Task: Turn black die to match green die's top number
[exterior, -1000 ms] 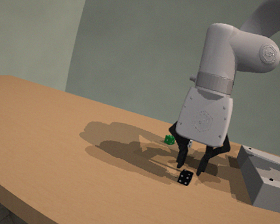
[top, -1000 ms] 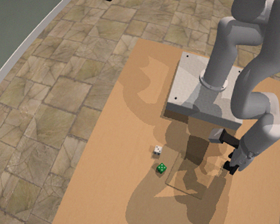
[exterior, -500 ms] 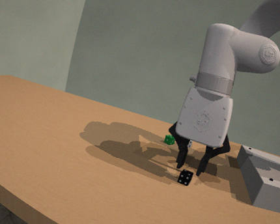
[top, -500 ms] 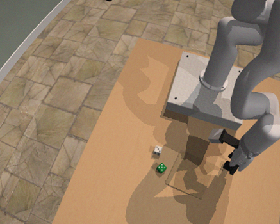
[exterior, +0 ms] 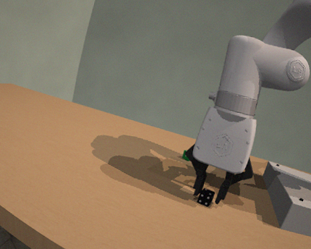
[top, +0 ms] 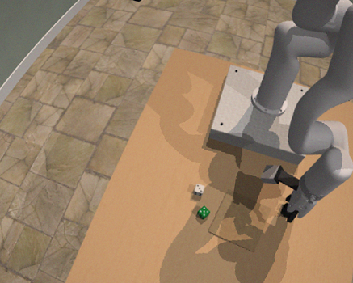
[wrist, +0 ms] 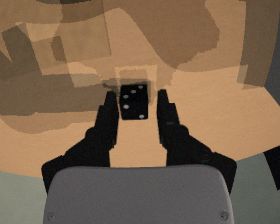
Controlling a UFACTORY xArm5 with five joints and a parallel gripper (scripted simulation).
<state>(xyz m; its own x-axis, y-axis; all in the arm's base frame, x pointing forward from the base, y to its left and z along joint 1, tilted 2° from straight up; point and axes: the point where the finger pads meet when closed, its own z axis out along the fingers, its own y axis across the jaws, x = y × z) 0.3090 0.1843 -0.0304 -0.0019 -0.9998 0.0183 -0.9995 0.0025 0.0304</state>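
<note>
The black die is 20 mm below my hand. From my hand the other things lie so: tan mat: 110 mm to the right, 90 mm ahead, 30 mm below; green die: 210 mm to the right, 130 mm ahead, 20 mm below; white die: 260 mm to the right, 70 mm ahead, 20 mm below.
</note>
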